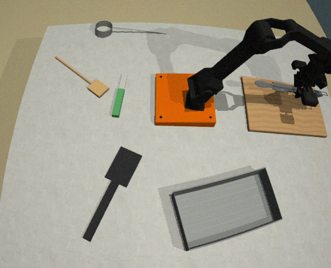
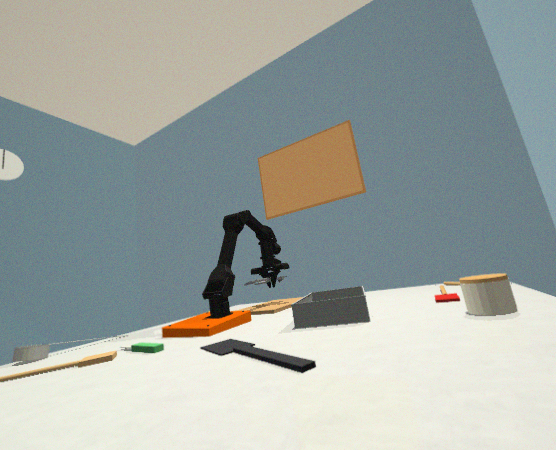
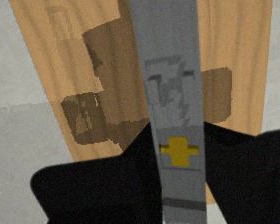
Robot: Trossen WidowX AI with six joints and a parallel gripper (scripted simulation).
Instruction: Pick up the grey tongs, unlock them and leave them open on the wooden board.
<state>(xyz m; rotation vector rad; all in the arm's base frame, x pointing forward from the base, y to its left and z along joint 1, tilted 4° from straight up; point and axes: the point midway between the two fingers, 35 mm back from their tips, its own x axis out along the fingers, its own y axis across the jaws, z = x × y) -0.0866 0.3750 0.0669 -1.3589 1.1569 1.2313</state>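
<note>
My gripper tip is now 8 cm above the wooden board. The rest, counted from my gripper tip: roasting tin: 43 cm ahead, 23 cm to the right, 6 cm below; then yellow disc: 32 cm behind, 10 cm to the right, 8 cm below; then yellow lock piece: 1 cm to the left, 4 cm above.
</note>
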